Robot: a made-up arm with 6 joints.
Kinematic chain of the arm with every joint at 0, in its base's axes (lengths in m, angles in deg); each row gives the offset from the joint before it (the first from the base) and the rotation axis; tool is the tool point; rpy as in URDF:
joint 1: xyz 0 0 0.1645 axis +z
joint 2: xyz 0 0 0 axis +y
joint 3: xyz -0.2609 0 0.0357 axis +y
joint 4: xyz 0.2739 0 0.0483 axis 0.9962 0 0.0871
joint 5: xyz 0 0 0 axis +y
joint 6: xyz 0.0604 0 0.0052 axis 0.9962 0 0.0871
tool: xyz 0 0 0 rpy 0 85 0
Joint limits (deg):
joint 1: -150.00..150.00
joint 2: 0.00..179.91
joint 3: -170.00..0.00
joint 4: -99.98..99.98
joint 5: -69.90..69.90
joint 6: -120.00..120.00
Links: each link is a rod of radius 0.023 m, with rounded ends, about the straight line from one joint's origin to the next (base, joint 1, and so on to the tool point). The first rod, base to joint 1, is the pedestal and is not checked.
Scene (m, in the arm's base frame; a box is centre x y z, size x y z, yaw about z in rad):
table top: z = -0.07
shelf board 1: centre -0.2 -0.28 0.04 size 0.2 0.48 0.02 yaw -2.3
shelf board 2: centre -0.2 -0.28 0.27 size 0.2 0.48 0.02 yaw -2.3
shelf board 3: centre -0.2 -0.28 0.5 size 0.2 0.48 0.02 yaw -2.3
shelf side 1: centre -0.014 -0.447 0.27 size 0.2 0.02 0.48 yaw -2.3
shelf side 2: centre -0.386 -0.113 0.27 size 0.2 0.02 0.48 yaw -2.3
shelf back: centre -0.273 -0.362 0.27 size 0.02 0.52 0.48 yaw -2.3
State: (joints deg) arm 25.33 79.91 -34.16 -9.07 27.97 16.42
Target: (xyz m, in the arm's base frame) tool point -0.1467 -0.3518 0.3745
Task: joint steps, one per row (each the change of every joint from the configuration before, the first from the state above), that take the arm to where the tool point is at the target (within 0.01 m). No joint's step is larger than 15 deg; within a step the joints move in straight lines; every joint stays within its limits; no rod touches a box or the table.
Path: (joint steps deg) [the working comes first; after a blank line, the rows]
Joints at the target: -111.60 93.43 -79.60 -17.79 21.66 16.42
Straight joint move there: touches shelf side 1.

1: -13.61 -0.25 -2.56 -2.25 0.45 -0.30
2: -13.61 -0.26 -2.57 -2.24 0.45 -0.30
3: -13.61 -0.25 -2.56 -2.25 0.46 -0.30
4: -13.62 -0.26 -2.57 -2.24 0.45 -0.31
5: -13.61 -0.25 -2.56 -2.25 0.45 -0.30
6: -13.61 -0.26 -2.57 -2.25 0.45 -0.30
7: -13.61 -0.25 -2.56 -2.24 0.45 -0.30
8: -13.89 5.10 -9.17 2.33 -3.16 0.70
9: -13.88 5.10 -9.16 2.33 -3.16 0.71
10: -13.88 5.10 -9.16 2.34 -3.15 0.70

